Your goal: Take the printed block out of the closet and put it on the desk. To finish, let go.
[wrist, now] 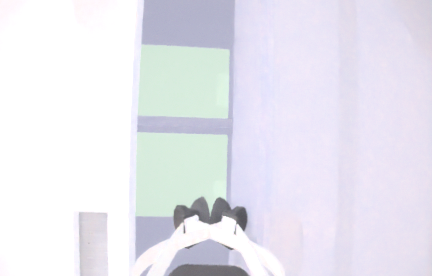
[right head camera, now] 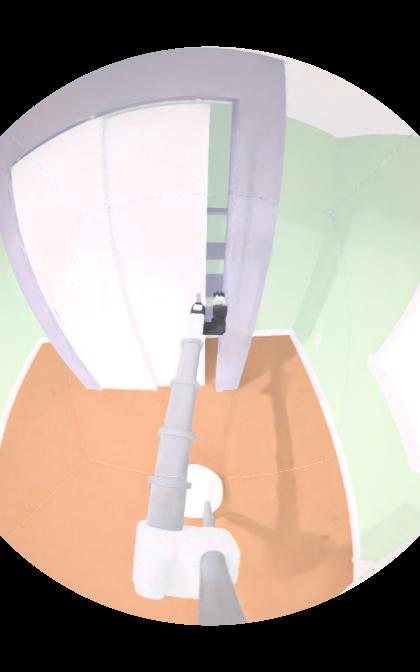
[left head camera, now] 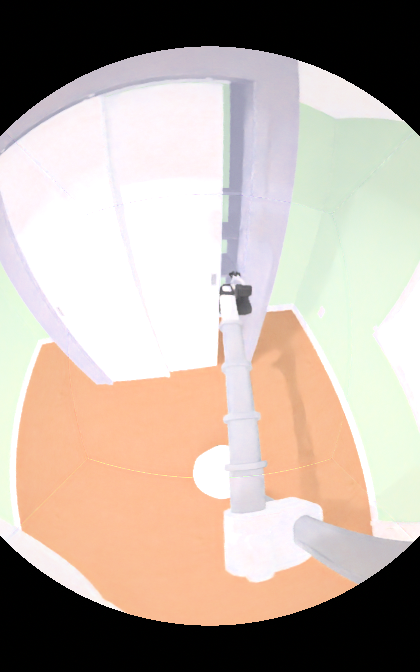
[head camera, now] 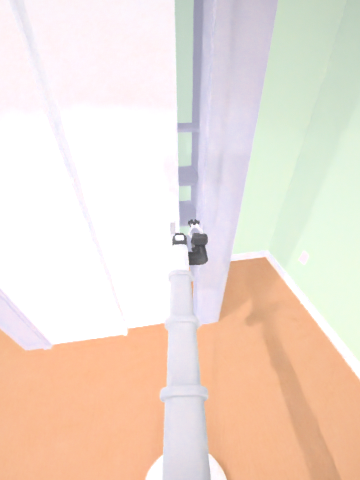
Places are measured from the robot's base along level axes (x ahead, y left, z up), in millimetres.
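Pixels of known places: gripper, between the fingertips: (wrist: 210, 212) (head camera: 193, 220).
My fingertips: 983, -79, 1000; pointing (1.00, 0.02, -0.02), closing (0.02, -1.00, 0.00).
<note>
Behind a point stands the place of what it marks, as x, y, z.
The closet (head camera: 227, 150) @[949, -213, 1363] (left head camera: 275, 200) (right head camera: 255, 200) (wrist: 310, 125) @[926, -151, 1080] has a pale lilac frame. Its white sliding door (head camera: 135, 175) @[956, 195, 1264] (left head camera: 165, 225) (right head camera: 160, 225) (wrist: 60, 125) @[973, 66, 1078] stands partly open, with a narrow gap at the right side. Lilac shelves (head camera: 188, 175) @[1411, -75, 1115] (right head camera: 216, 250) (wrist: 182, 124) @[1254, -11, 1101] show through the gap. My gripper (head camera: 194, 222) @[983, -79, 1000] (left head camera: 234, 274) (right head camera: 218, 294) (wrist: 210, 212) @[983, -79, 1000] is shut and empty, its fingertips close together. In the wrist view it is in front of the gap, near the right jamb. Neither the printed block nor the desk shows in any view.
A grey recessed door handle (head camera: 173, 228) @[991, 33, 947] (left head camera: 214, 279) (right head camera: 198, 297) (wrist: 93, 245) @[990, 39, 959] is left of the gripper. My extended arm (head camera: 183, 350) @[266, -1, 1117] (left head camera: 242, 440) (right head camera: 175, 450) reaches over the orange floor (head camera: 100, 400) @[427, 550, -27] (left head camera: 125, 425) (right head camera: 100, 440). A green wall (head camera: 300, 175) @[1723, -1094, 1005] (left head camera: 370, 260) (right head camera: 365, 275) stands to the right.
</note>
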